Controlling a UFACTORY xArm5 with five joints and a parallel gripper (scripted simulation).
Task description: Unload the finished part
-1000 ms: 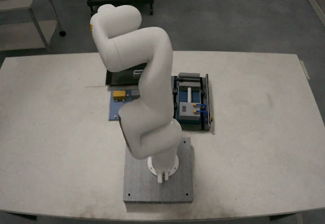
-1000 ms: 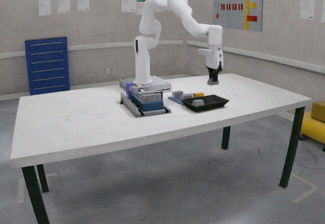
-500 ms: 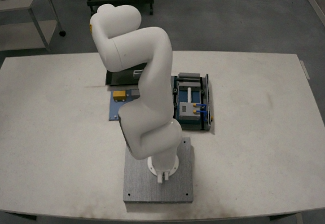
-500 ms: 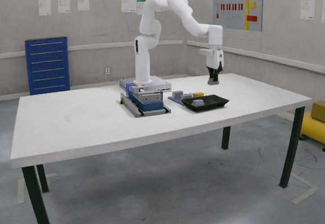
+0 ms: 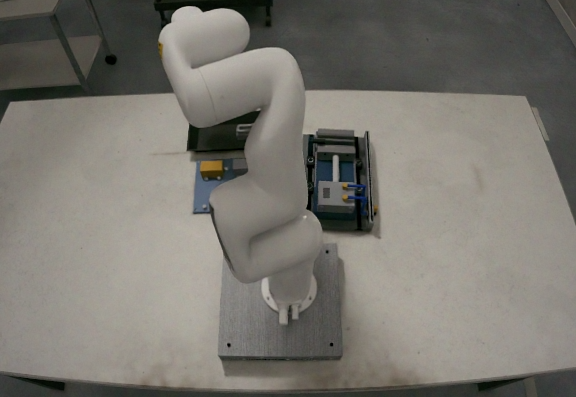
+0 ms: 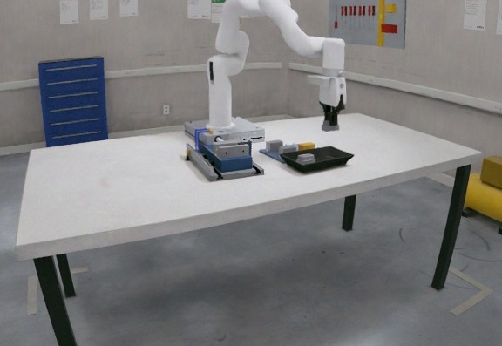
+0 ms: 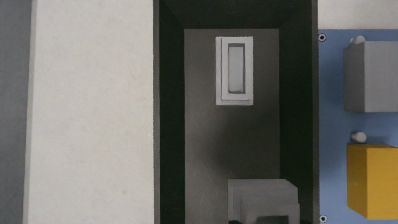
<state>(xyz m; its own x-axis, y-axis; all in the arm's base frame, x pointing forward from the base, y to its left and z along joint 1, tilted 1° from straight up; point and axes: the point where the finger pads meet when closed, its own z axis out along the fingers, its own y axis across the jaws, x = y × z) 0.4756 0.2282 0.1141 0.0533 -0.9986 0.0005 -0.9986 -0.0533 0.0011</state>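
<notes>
Right now my hand is 10 mm short of the grey part, 100 mm to the left of it and 140 mm above it. Also, from my hand: yellow block 120 mm behind, 10 mm to the right, 140 mm below; blue plate 160 mm behind, 60 mm to the right, 160 mm below.
</notes>
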